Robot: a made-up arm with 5 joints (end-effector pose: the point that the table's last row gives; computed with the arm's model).
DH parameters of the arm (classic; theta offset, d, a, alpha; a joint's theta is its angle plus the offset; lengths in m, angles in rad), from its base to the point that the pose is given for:
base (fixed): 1.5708 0.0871 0 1.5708
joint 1: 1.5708 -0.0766 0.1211 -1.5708
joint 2: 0 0.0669 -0.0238 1.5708
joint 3: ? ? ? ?
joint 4: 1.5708 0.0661 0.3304 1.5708
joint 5: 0.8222 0 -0.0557 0
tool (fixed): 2.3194 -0.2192 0 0
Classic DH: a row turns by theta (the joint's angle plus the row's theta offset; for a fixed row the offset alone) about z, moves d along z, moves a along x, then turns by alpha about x.
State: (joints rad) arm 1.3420 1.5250 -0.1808 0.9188 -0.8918
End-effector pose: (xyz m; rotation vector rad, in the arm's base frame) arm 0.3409 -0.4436 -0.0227 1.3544 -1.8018 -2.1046
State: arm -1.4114 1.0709 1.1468 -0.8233 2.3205
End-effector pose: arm -0.0943 -0.0399 0.2557 -0.2151 -1.0983 -2.8631
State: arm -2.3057 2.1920 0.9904 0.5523 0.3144
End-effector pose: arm 0.0418 0.1194 -0.3648 -0.0882 -0.0775 2.7020
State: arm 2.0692 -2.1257 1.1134 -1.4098 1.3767
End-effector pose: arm -0.0215 0.1018 -0.2256 -0.9828 -0.8217 -0.3350
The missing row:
joint 3: 0 0.2974 -0.0478 -1.5708
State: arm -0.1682 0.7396 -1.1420 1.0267 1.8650
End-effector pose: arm 0.2631 -0.4900 0.3489 -2.4225 0.2310 1.3241
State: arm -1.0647 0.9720 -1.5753 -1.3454 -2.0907
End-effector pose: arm -0.1470 0.2315 0.0523 0.2943 1.6467 1.8612
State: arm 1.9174 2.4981 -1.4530 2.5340 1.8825
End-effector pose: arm -0.6698 -0.4693 -0.2489 -1.8421 1.4059 -0.1239
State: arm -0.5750 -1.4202 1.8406 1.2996 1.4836
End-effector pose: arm 0.0592 0.1736 -0.3508 -0.2705 -0.2603 -0.2709
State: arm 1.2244 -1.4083 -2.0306 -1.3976 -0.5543
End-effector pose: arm -0.1311 -0.0314 0.2297 -1.6907 0.5293 0.3163
